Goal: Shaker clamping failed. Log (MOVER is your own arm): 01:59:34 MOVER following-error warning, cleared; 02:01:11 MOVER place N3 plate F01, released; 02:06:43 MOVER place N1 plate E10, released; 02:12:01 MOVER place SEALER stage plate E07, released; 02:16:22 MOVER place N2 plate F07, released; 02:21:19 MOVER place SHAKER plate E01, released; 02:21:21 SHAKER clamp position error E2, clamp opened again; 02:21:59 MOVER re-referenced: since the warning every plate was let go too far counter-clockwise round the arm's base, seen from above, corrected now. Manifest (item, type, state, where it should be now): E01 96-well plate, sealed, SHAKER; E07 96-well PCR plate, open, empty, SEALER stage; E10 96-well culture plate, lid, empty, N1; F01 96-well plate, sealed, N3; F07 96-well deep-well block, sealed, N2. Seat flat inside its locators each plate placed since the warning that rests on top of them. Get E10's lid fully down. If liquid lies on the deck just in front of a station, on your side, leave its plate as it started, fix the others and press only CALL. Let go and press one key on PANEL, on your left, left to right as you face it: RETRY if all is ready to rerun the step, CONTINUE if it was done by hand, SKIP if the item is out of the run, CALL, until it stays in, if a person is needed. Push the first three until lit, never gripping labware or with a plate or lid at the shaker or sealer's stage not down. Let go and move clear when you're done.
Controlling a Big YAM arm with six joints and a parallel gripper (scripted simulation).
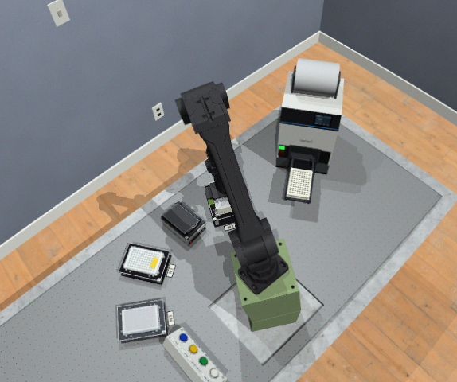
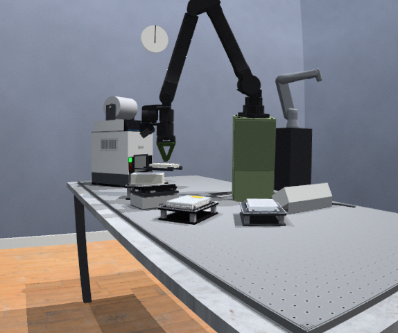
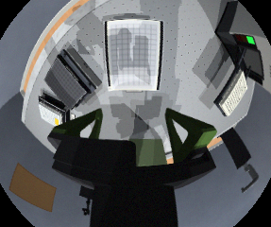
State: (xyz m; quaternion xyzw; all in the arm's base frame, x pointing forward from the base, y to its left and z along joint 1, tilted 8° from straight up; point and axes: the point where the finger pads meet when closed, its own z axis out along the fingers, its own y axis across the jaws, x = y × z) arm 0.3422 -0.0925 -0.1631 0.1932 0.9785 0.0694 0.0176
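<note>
My hand is 150 mm to the right of the dark sealed plate, 90 mm short of it and 90 mm above it. From my hand the other things lie so: white deep-well block: 80 mm below, 70 mm ahead, 30 mm to the right; then film roll: 490 mm to the right, 240 mm above, 100 mm ahead.
</note>
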